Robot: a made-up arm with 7 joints. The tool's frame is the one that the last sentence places.
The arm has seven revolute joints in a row. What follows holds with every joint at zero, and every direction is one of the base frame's. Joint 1 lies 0.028 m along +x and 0.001 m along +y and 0.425 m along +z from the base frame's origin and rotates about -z. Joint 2 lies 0.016 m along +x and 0.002 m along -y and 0.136 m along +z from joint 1 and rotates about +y. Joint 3 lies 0.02 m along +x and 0.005 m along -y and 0.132 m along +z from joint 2 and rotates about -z. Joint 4 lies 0.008 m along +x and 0.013 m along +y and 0.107 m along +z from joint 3 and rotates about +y. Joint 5 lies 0.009 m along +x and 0.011 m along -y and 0.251 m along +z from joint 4 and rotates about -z. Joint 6 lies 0.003 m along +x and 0.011 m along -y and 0.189 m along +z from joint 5 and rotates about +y. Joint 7 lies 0.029 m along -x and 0.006 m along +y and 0.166 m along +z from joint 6 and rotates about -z. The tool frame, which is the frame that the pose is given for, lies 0.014 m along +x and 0.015 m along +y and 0.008 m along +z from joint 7; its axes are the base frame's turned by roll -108.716, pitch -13.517 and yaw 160.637 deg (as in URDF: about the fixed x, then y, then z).
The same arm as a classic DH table. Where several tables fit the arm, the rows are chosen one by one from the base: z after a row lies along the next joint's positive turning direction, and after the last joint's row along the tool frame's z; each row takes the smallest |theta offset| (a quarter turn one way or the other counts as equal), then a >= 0, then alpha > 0; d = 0 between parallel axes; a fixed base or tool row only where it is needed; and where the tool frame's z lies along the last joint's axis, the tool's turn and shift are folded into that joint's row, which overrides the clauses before.
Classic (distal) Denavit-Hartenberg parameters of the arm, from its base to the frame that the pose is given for. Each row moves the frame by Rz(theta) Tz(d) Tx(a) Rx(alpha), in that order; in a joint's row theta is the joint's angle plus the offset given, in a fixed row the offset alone. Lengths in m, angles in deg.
base (fixed): a 0.028; alpha 180; d 0; theta offset 2.05
joint 1: a 0.016; alpha 90; d -0.561; theta offset 2.05
joint 2: a 0.02; alpha -90; d -0.007; theta offset 0
joint 3: a 0.008; alpha 90; d -0.239; theta offset 0
joint 4: a 0.009; alpha -90; d 0.002; theta offset 0
joint 5: a 0.003; alpha 90; d -0.44; theta offset 0
joint 6: a -0.029; alpha -90; d -0.005; theta offset 0
joint 7: a 0.0067; alpha -71.82; d -0.1676; theta offset 23.89
tool (fixed): a 0; alpha 0; d -0.0204; theta offset 165.76

